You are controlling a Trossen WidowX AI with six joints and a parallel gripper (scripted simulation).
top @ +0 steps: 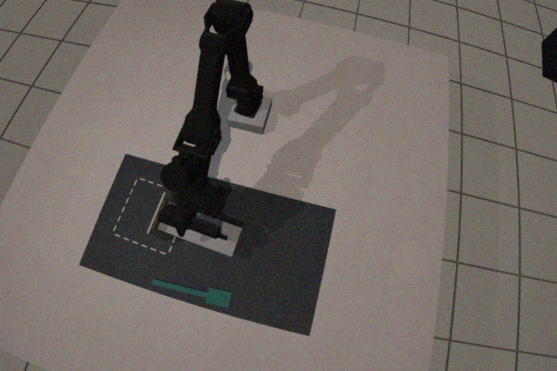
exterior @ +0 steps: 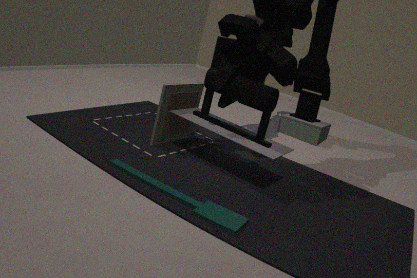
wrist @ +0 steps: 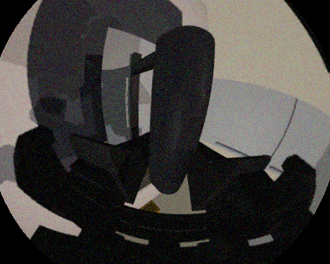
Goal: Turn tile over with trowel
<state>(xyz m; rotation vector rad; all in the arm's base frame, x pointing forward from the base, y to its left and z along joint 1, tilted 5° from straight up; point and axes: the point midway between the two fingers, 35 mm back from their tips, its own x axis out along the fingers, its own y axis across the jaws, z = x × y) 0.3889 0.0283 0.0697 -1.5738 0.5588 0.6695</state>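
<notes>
Right now my gripper tip is 1 cm past the tile, 9 cm to the left of it and 6 cm above it. Round my gripper tip: dark mat: 1 cm behind, 3 cm to the left, 13 cm below; teal flat tool: 12 cm ahead, 8 cm to the left, 11 cm below.
</notes>
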